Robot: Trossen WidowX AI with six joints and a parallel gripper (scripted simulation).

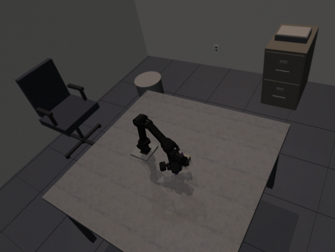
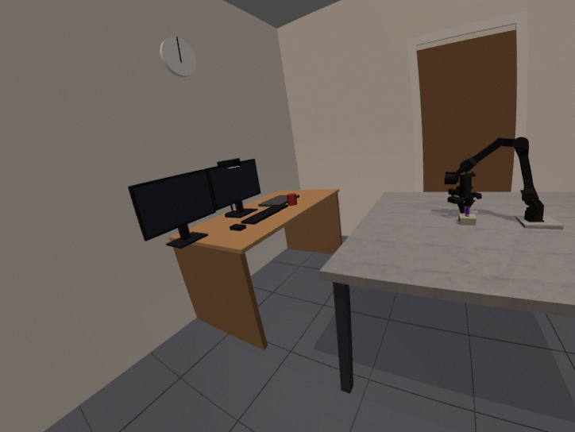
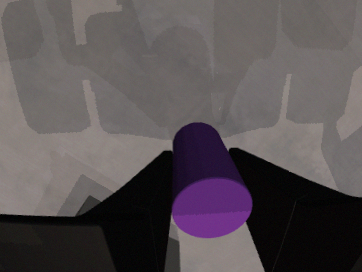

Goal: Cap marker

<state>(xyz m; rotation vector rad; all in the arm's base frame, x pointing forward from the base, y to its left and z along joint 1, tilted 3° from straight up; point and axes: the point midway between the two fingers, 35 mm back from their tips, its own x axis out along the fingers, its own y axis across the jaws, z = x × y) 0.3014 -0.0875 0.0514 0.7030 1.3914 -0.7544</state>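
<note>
My gripper tip is now 11 cm to the right of the holder block. Also, from my gripper tip: purple cap: 1 cm above.
</note>
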